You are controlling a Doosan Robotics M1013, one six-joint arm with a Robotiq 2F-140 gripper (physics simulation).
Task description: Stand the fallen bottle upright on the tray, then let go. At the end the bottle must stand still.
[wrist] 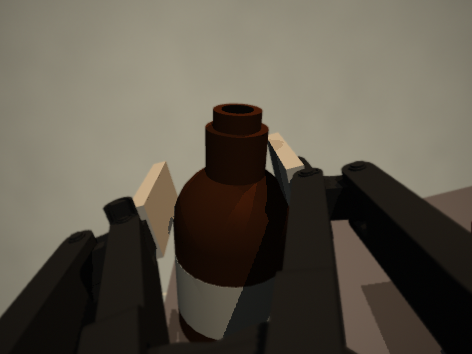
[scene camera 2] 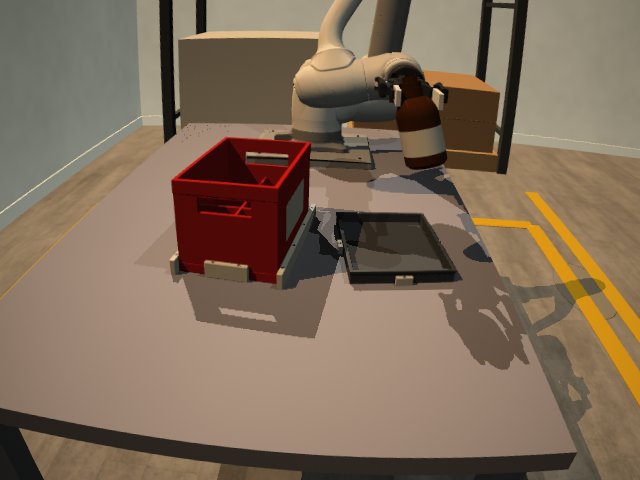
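Seen in the pictures: gripper, fingertip midpoint: (wrist: 221,168) (scene camera 2: 420,100); arm's base at its link origin: (scene camera 2: 315,144).
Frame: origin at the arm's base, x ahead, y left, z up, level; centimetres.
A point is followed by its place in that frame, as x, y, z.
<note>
A brown bottle (scene camera 2: 419,121) {75.9, 14.0, 26.5} (wrist: 227,220) {68.9, 14.8, 28.2} with a pale label hangs in the air, neck up and somewhat tilted, its base toward the lower right in the scene view. My gripper (scene camera 2: 419,97) {73.5, 14.4, 29.6} (wrist: 221,168) {73.5, 14.4, 29.6} is shut on the bottle at its shoulder, with one pale pad on each side. The dark, low-rimmed tray (scene camera 2: 403,275) {78.9, 13.4, -0.2} lies on the table in front of the bottle and lower, right of the crate. The bottle is above and behind the tray, not touching it. In the wrist view the bottle's lower part is partly hidden by the gripper, and the tray does not show.
A tall red crate (scene camera 2: 227,235) {77.8, -16.9, 6.5} stands left of the tray, held by pale corner blocks and rails. The arm's base plate (scene camera 2: 356,158) {14.0, 11.3, 0.2} is at the back of the table (scene camera 2: 289,382) {104.5, -5.9, -1.8}. Cardboard boxes (scene camera 2: 470,111) stand behind the table at the right.
</note>
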